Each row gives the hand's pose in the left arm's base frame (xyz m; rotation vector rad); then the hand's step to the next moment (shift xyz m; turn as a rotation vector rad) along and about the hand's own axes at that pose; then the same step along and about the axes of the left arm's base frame.
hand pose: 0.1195 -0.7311 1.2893 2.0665 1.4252 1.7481
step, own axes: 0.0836 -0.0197 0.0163 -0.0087 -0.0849 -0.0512
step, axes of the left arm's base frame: -0.0054 0.0753 0.0440 -0.0900 0.0176 -0.0386
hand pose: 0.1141 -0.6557 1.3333 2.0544 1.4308 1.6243
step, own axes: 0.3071 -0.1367 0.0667 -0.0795 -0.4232 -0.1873
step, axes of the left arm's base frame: -0.0374 0.3276 0.0934 -0.3915 0.0887 -0.2437
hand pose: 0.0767 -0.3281 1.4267 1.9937 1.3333 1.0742
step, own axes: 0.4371 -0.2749 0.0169 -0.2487 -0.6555 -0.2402
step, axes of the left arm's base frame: -0.0388 0.5098 -0.0739 -0.5908 0.0225 -0.4468
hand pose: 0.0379 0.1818 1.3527 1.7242 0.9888 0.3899
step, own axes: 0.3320 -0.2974 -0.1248 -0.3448 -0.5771 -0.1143
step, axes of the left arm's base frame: -0.0102 0.3631 -0.2868 -0.5306 -0.1384 -0.4054
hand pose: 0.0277 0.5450 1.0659 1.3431 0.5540 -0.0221
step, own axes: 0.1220 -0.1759 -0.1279 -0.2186 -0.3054 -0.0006
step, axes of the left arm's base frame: 0.0021 0.1109 -0.2233 -0.2903 -0.1392 -0.1934
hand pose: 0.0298 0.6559 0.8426 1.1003 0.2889 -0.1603
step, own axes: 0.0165 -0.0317 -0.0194 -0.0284 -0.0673 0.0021
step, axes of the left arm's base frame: 0.0042 0.0034 -0.0403 -0.0448 -0.0324 -0.0478
